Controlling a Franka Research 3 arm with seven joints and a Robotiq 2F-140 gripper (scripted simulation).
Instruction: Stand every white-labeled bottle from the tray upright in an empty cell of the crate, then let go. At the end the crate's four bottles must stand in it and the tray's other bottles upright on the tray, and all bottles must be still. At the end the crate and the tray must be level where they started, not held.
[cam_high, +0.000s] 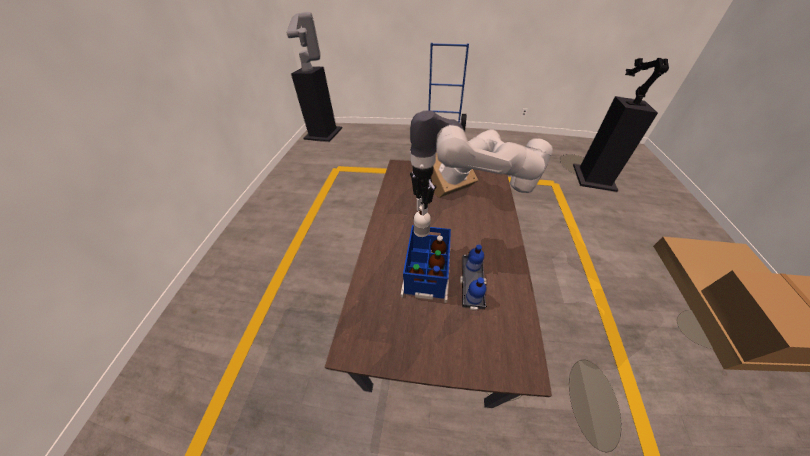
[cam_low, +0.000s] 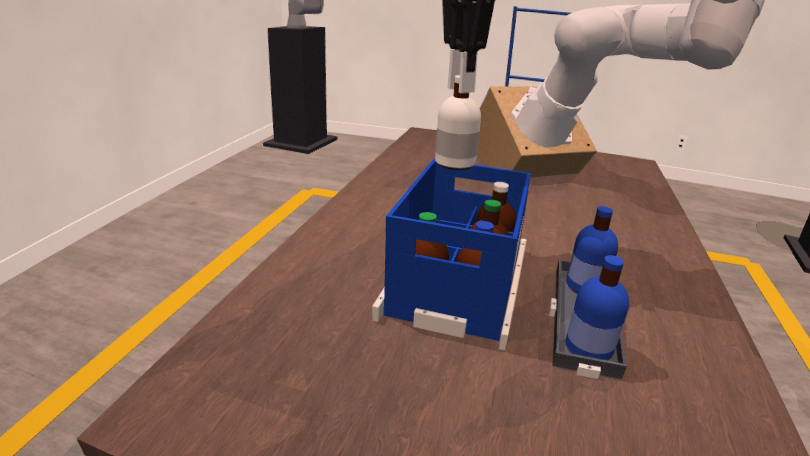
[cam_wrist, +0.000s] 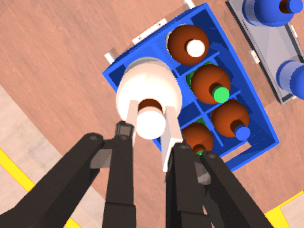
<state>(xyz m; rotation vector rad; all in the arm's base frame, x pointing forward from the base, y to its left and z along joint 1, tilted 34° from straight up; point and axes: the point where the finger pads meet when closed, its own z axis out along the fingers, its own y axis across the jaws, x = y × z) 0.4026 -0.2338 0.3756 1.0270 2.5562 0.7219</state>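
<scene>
Now: the white-labeled bottle 90 mm below my hand. The rest, counted from my hand: blue-labeled bottle (290 mm to the left, 270 mm below, 180 mm ahead); blue crate (270 mm below, 80 mm ahead, 50 mm to the left).
</scene>
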